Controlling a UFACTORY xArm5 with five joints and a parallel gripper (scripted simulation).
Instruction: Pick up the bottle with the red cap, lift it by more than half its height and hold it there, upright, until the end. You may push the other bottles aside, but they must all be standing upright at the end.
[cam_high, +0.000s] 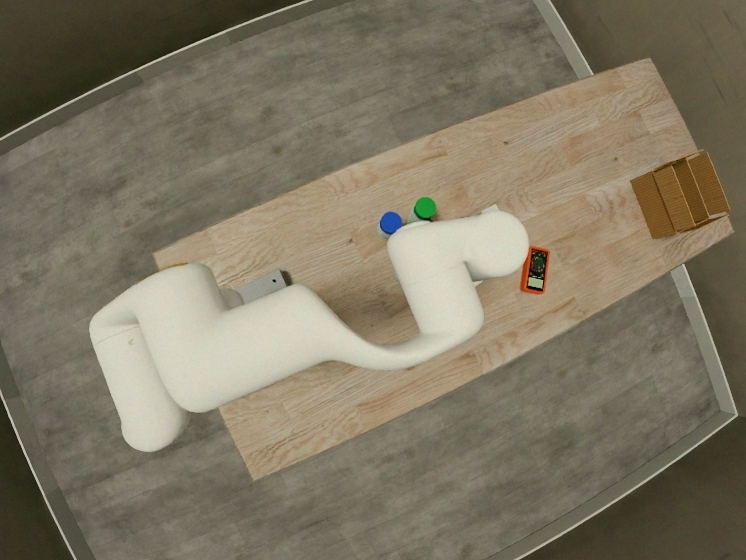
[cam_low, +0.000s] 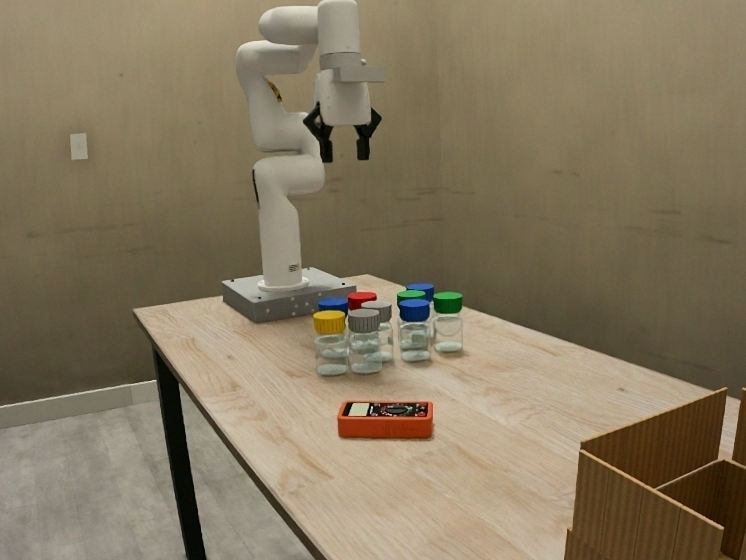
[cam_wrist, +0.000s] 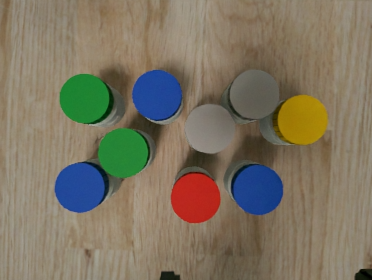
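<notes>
The red-capped bottle lies 33 cm below my hand and 2 cm to the left of it. The rest, counted from my hand: orange multimeter 36 cm below, 35 cm ahead, 13 cm to the right; then yellow-capped bottle 33 cm below, 9 cm to the right, 9 cm ahead.
</notes>
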